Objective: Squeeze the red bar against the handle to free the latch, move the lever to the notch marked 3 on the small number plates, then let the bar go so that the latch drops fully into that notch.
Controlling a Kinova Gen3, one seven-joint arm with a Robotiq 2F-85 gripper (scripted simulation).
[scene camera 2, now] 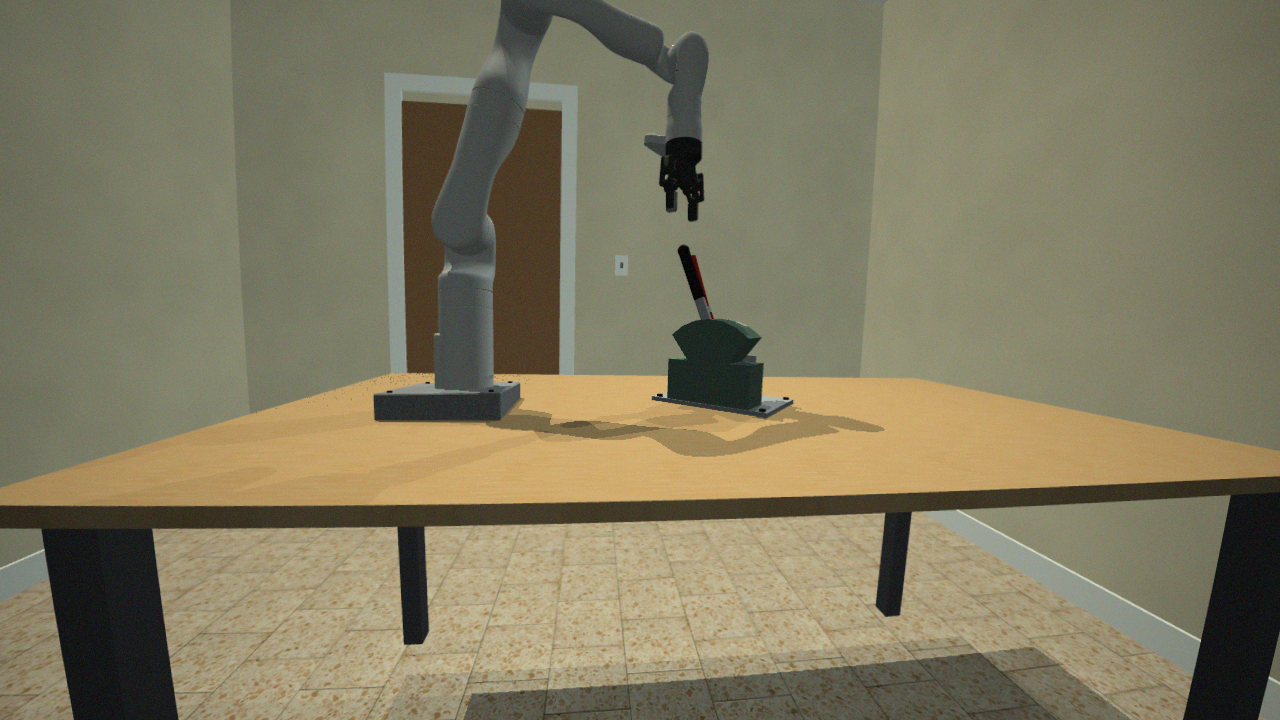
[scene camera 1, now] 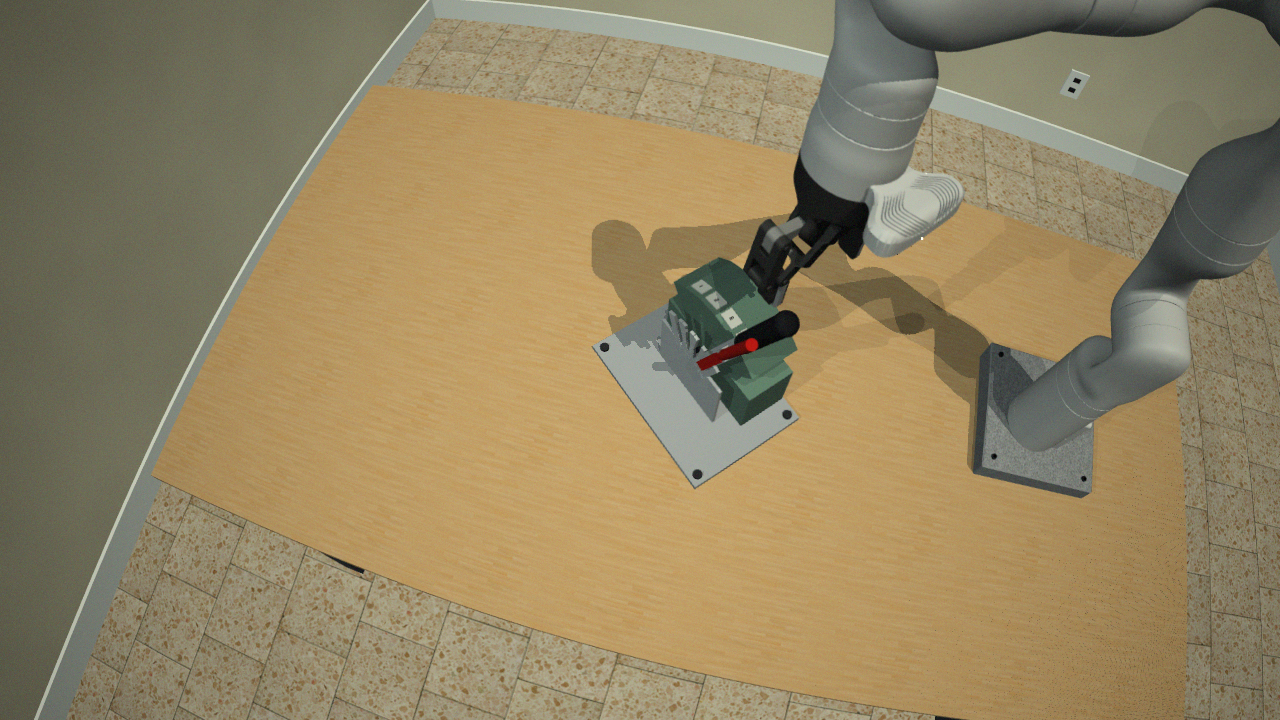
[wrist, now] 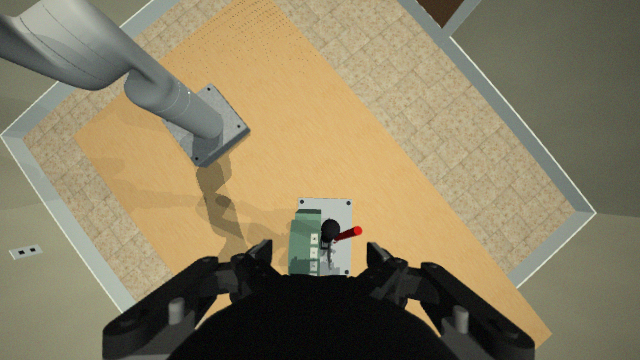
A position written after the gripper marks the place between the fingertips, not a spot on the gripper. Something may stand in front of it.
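Observation:
A red bar point(scene camera 1: 749, 345) can be seen in the scene, together with a green lever housing point(scene camera 2: 713, 375). The gripper point(scene camera 1: 810, 273) is visible too, and it appears again in scene camera 2 point(scene camera 2: 682, 216) and in the wrist view point(wrist: 319, 251).

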